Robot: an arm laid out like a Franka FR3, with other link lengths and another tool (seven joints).
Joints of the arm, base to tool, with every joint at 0 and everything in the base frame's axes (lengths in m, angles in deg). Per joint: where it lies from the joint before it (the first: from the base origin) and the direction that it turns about. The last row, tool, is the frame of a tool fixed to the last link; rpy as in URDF.
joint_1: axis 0 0 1 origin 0 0 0.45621
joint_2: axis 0 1 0 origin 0 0 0
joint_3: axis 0 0 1 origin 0 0 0.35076
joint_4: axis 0 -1 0 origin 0.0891 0 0
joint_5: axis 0 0 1 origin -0.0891 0 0.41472
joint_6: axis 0 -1 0 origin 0 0 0
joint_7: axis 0 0 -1 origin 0.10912 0 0
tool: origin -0.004 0 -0.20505 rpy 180 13.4 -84.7
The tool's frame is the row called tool.
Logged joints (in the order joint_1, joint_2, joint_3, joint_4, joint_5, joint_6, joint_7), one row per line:
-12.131 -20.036 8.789 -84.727 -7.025 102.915 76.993
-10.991 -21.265 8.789 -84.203 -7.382 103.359 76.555
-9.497 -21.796 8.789 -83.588 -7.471 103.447 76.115
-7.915 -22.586 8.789 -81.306 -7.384 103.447 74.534
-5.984 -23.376 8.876 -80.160 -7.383 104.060 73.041
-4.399 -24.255 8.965 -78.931 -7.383 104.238 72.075
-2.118 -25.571 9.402 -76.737 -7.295 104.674 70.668
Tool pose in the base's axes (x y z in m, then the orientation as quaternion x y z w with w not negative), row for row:
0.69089 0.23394 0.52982 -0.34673 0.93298 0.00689 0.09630
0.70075 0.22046 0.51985 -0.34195 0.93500 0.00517 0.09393
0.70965 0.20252 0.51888 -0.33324 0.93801 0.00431 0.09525
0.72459 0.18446 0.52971 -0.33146 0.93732 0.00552 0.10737
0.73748 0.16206 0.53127 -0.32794 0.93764 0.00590 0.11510
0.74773 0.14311 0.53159 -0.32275 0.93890 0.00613 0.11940
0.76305 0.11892 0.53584 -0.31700 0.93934 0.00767 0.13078
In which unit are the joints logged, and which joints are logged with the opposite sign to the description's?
The joints are logged in degrees. Opposite sign: joint_1, joint_2.
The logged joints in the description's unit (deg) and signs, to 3 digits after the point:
12.131 20.036 8.789 -84.727 -7.025 102.915 76.993
10.991 21.265 8.789 -84.203 -7.382 103.359 76.555
9.497 21.796 8.789 -83.588 -7.471 103.447 76.115
7.915 22.586 8.789 -81.306 -7.384 103.447 74.534
5.984 23.376 8.876 -80.160 -7.383 104.060 73.041
4.399 24.255 8.965 -78.931 -7.383 104.238 72.075
2.118 25.571 9.402 -76.737 -7.295 104.674 70.668

